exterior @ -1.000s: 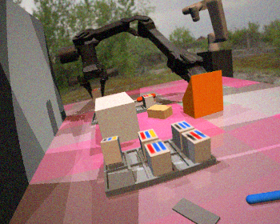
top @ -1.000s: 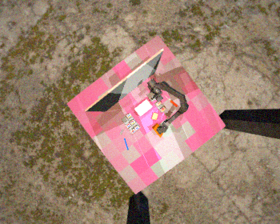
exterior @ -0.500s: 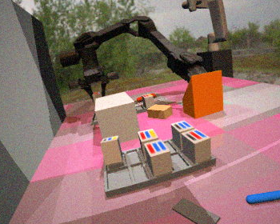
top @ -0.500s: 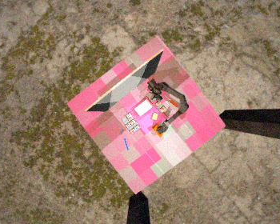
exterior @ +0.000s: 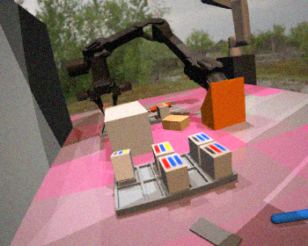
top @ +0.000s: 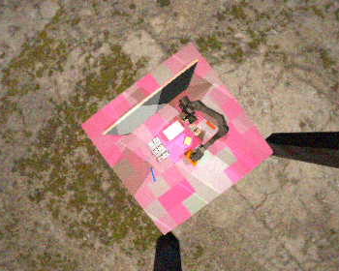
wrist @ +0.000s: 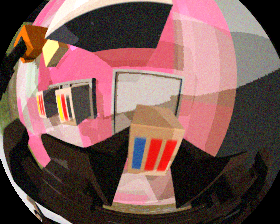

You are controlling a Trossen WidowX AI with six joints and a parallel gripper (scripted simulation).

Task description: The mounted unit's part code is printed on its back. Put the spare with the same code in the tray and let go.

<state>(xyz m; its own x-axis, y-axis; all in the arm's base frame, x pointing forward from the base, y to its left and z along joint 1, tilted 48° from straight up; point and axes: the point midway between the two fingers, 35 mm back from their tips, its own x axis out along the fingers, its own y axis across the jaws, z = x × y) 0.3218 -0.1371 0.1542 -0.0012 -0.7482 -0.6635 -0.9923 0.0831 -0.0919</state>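
Now: the shallow grey tray 5 cm below my gripper tip and 1 cm behind it. The rest, counted from my gripper tip: tall grey wall panel (20 cm ahead, 17 cm to the left, 17 cm above); then tan block (19 cm behind, 14 cm to the left, 4 cm below); then mounted unit (19 cm to the left, 4 cm behind).
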